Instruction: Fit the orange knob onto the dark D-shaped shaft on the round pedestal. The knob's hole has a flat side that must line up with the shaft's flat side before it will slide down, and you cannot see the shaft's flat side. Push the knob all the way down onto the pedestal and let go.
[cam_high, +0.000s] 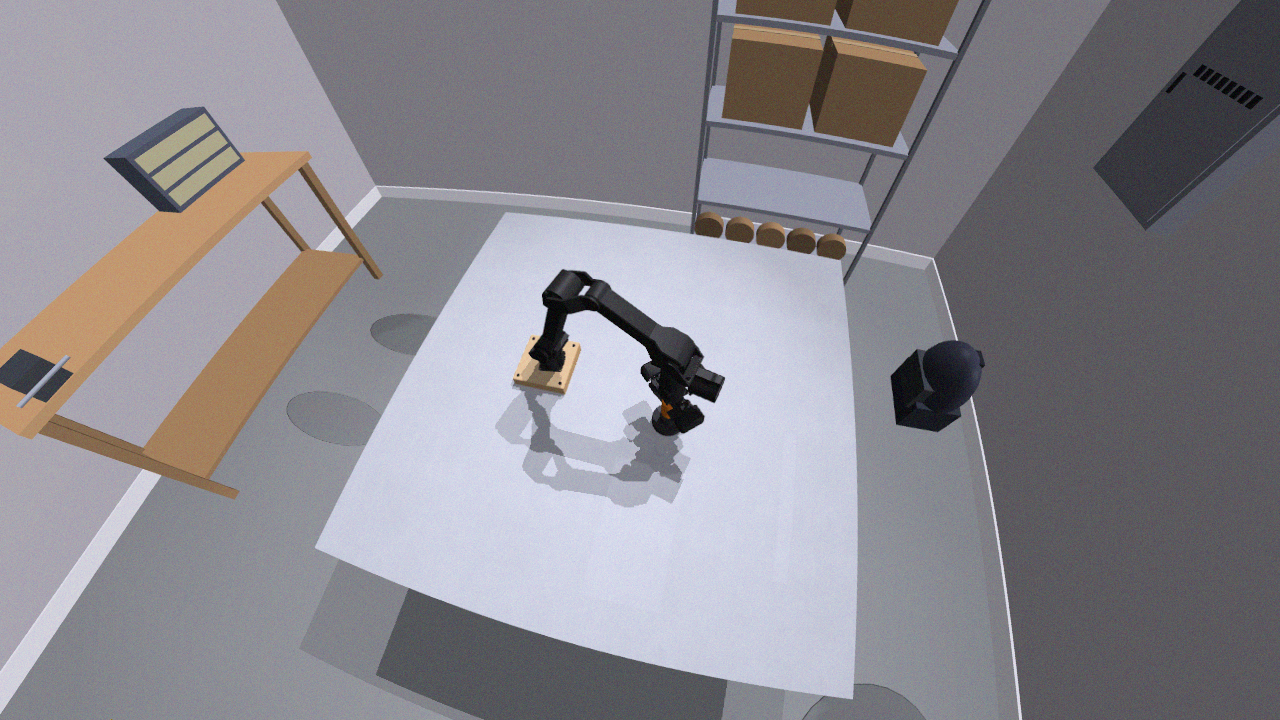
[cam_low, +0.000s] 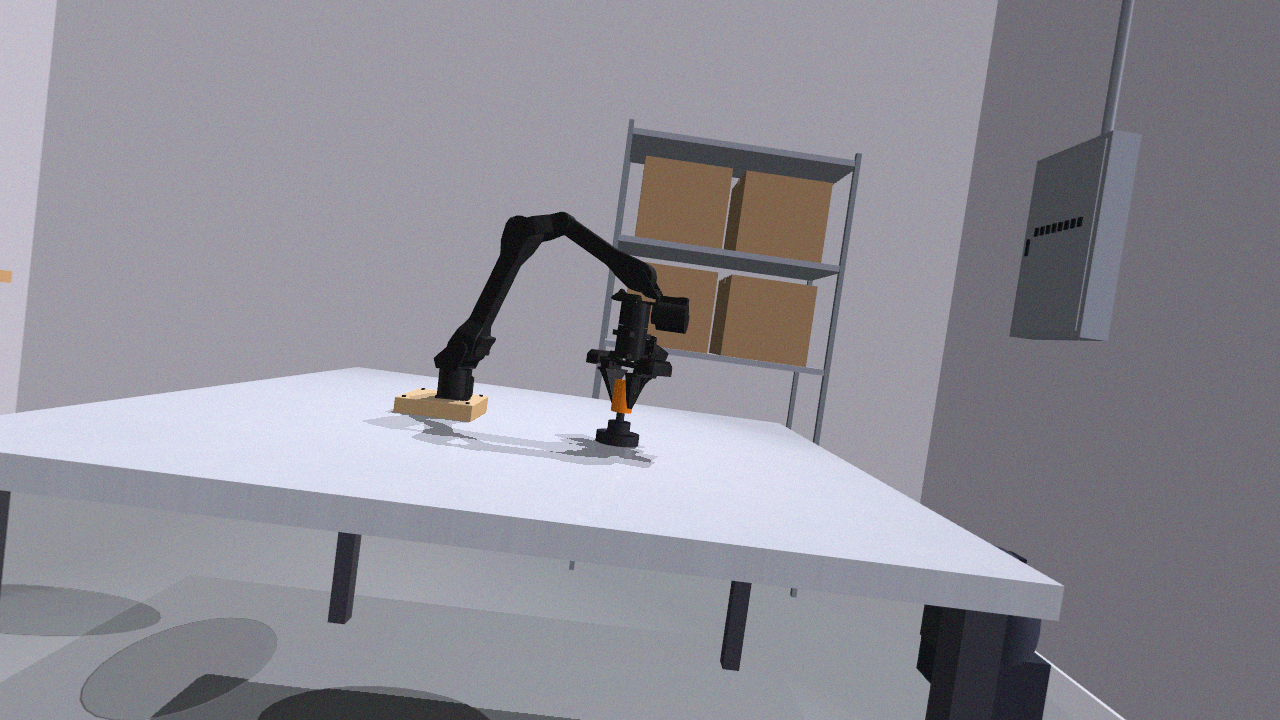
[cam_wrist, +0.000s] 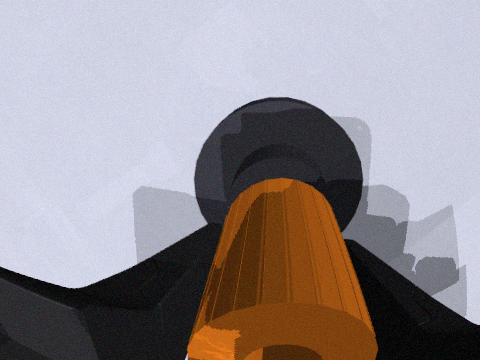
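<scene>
My gripper tip is now 20 mm below the orange knob. The rest, counted from my gripper tip: dark round pedestal 40 mm below.
</scene>
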